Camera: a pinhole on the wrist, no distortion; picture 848 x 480 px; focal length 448.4 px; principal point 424.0 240.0 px. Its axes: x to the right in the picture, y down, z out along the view. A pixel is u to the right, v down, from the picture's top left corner.
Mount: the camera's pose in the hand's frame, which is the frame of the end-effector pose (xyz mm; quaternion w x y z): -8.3 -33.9 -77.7 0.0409 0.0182 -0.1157 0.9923
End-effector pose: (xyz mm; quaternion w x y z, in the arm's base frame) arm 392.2 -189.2 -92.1 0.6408 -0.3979 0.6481 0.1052
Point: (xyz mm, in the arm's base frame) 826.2 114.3 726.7
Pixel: outside the picture
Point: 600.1 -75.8 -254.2
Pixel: 250 70
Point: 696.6 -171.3 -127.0
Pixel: 332 311
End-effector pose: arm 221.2 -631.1 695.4 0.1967 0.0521 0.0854 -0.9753
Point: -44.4 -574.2 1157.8
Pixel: 301 277
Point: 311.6 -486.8 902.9
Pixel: 703 320
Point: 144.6 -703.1 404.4
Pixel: behind the camera
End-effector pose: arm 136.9 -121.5 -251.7 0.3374 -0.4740 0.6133 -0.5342
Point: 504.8 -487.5 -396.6
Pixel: 268 33
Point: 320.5 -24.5 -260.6
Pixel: 756 159
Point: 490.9 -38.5 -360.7
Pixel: 688 78
